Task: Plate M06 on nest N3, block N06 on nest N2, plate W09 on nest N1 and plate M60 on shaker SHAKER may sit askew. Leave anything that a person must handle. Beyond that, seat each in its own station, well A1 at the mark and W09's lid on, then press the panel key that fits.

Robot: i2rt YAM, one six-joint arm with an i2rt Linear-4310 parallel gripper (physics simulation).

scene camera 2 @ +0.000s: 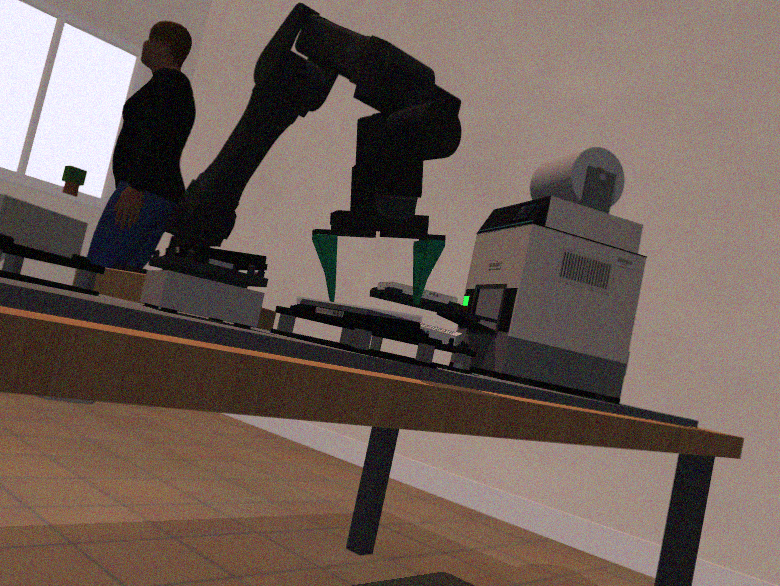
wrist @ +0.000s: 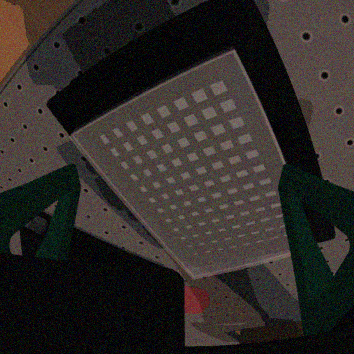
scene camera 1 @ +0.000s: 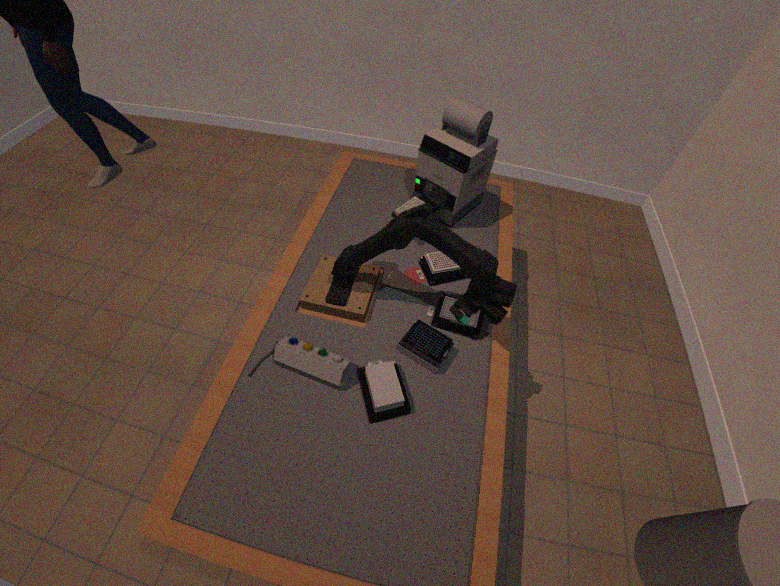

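My gripper (scene camera 1: 464, 313) (scene camera 2: 374, 303) (wrist: 179, 175) is open and empty, its green fingertips spread above a pale many-welled plate (scene camera 1: 448, 313) (scene camera 2: 362, 308) (wrist: 175, 165). The plate lies on a black nest (scene camera 1: 469, 332) (wrist: 295, 120); in the wrist view the nest shows widely along the plate's top and right sides. A second welled plate (scene camera 1: 440, 261) sits on another black nest. A dark block (scene camera 1: 426, 340) has many small wells. A white-topped plate (scene camera 1: 383, 383) sits on a nest nearest the front. Labels and well marks are too blurred to read.
A panel (scene camera 1: 308, 364) has blue, yellow, green and white keys. A boxy machine (scene camera 1: 455, 163) (scene camera 2: 554, 283) with a green light stands at the back, a pale plate (scene camera 1: 408, 206) (scene camera 2: 419, 292) before it. A red patch (scene camera 1: 414, 274) lies near my base. A person (scene camera 1: 56, 81) (scene camera 2: 154, 119) stands beyond the table.
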